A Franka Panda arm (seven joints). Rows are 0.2 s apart.
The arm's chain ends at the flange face. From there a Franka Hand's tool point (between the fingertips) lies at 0.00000 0.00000 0.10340 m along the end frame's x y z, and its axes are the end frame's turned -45 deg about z.
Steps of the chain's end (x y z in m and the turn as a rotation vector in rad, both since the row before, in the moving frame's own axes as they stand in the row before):
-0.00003 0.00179 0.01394 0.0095 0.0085 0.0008
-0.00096 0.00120 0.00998 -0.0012 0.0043 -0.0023
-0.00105 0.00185 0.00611 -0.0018 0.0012 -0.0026
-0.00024 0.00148 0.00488 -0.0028 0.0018 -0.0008
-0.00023 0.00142 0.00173 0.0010 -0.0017 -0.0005
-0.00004 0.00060 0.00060 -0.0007 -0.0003 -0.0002
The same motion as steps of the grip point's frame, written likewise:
0.00003 0.00117 0.01393 0.0007 0.0127 0.0008
-0.00130 0.00057 0.00998 -0.0039 0.0022 -0.0023
-0.00209 0.00079 0.00611 -0.0021 -0.0004 -0.0026
-0.00129 0.00121 0.00488 -0.0033 -0.0007 -0.0008
-0.00122 0.00064 0.00173 0.0019 -0.0005 -0.0005
-0.00053 0.00043 0.00060 -0.0003 -0.0007 -0.0002

